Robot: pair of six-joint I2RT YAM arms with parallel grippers.
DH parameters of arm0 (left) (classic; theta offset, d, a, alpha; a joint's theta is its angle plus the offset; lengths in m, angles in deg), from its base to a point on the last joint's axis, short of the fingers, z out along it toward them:
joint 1: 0 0.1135 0.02 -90
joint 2: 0 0 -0.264 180
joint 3: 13.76 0 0.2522 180
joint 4: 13.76 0 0.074 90
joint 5: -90 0 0 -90
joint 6: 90 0.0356 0 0
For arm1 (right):
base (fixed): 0 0 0 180
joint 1: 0 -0.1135 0.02 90
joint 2: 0 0 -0.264 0
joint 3: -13.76 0 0.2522 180
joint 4: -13.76 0 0.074 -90
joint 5: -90 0 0 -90
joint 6: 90 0.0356 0 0
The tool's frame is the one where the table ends.
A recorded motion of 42 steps. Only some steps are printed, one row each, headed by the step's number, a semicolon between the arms.
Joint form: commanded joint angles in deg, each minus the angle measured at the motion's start. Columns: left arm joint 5, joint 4, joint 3, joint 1, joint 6, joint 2; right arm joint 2, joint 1, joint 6, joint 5, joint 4, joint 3.
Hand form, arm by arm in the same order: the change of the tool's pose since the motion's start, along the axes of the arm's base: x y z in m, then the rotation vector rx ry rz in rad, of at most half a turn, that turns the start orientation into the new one. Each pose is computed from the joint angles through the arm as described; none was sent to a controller.
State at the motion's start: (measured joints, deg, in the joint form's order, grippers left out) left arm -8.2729 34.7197 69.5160 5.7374 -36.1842 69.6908; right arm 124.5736 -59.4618 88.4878 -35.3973 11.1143 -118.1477
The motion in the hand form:
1: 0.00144 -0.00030 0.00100 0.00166 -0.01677 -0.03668; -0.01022 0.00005 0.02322 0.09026 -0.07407 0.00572
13: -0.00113 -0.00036 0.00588 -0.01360 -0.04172 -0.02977; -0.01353 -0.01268 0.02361 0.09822 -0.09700 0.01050
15: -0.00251 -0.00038 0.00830 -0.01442 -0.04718 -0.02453; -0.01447 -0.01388 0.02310 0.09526 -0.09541 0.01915
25: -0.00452 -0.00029 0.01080 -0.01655 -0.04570 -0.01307; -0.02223 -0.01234 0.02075 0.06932 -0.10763 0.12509
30: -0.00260 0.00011 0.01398 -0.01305 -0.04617 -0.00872; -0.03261 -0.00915 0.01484 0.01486 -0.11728 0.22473
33: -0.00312 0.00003 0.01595 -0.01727 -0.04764 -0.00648; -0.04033 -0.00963 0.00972 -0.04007 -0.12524 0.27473
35: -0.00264 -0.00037 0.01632 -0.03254 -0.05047 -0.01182; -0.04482 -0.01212 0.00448 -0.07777 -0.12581 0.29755
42: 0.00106 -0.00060 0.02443 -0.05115 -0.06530 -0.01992; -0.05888 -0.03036 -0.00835 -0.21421 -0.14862 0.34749
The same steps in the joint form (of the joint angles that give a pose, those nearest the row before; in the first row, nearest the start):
1: -1.86 -0.88 0.02 0.15 1.29 0.14; -0.53 -1.01 -1.44 -0.51 5.46 -1.45
13: -2.18 -1.52 0.13 0.24 0.24 -0.60; -4.07 -0.57 -2.37 0.34 9.60 4.65
15: -1.98 -1.32 0.41 0.24 0.00 -0.87; -4.56 -0.57 -2.27 0.83 9.63 5.41
25: -1.49 -0.58 0.85 0.24 -0.47 -1.15; -5.86 -1.08 -2.82 6.52 9.90 7.73
30: -1.18 -0.12 1.94 0.24 -0.44 -0.57; -7.09 -1.98 -4.46 11.54 9.45 10.26
33: -1.21 0.22 2.36 0.24 -0.72 -0.59; -8.47 -2.58 -6.48 13.98 8.93 12.77
35: -1.95 0.03 2.41 0.24 -1.30 -0.51; -9.72 -2.83 -7.72 15.09 8.75 15.21
42: -2.95 0.35 4.62 0.24 -2.04 0.51; -15.36 -3.12 -13.41 17.86 8.39 24.35

